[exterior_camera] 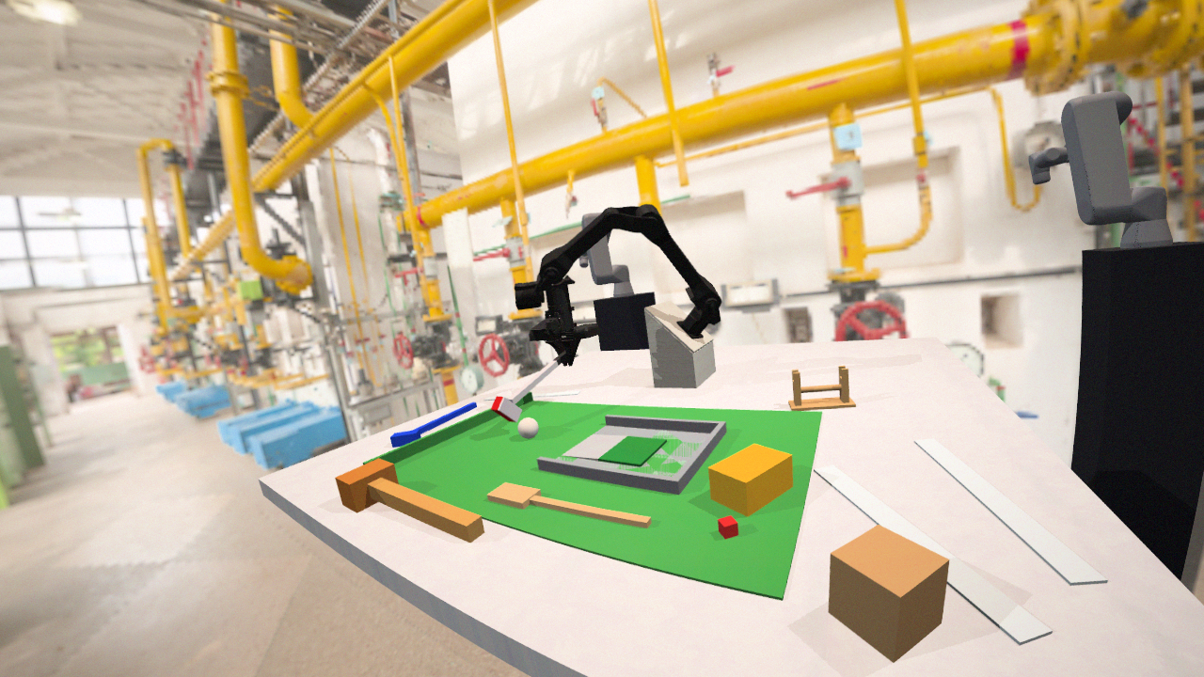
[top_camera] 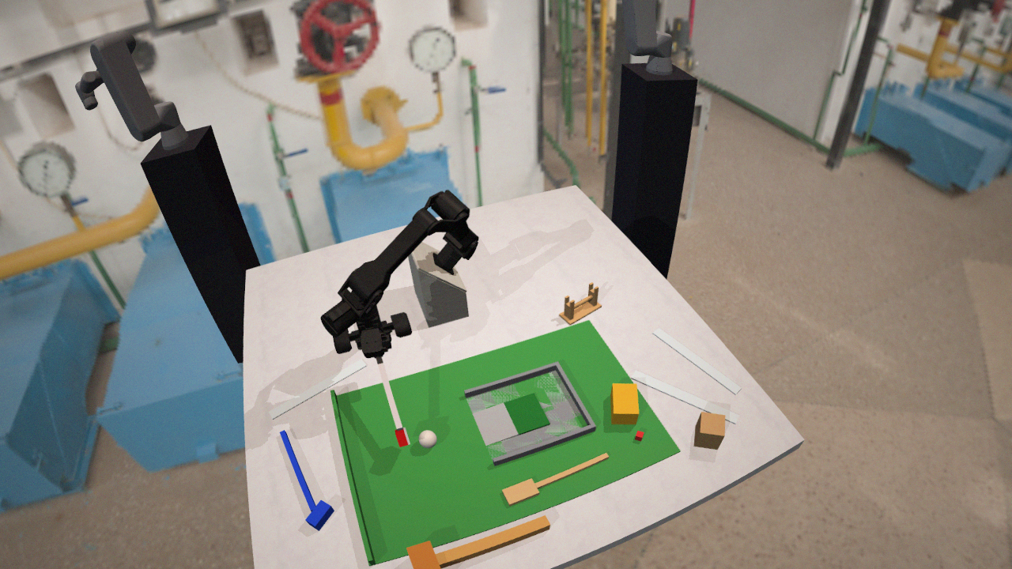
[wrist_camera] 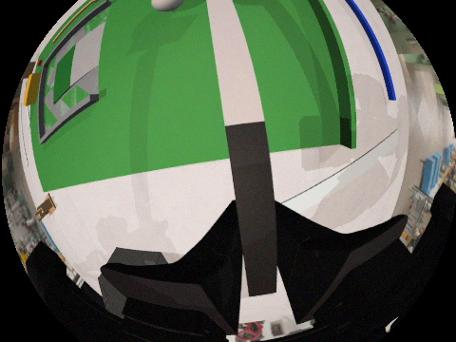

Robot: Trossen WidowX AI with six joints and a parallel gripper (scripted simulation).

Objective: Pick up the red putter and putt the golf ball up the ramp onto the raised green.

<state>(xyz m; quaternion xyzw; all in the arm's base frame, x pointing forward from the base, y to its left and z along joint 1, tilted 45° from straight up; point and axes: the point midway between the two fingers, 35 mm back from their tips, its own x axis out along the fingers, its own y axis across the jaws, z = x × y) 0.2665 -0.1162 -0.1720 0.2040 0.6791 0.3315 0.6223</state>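
Right now the red putter is 120 mm ahead of my gripper tip and 20 mm to the left of it. The rest, counted from my gripper tip: white golf ball (220 mm ahead, 80 mm to the left, 80 mm below); then wooden rack (560 mm to the left, 120 mm behind, 70 mm below); then blue putter (260 mm ahead, 230 mm to the right, 90 mm below).
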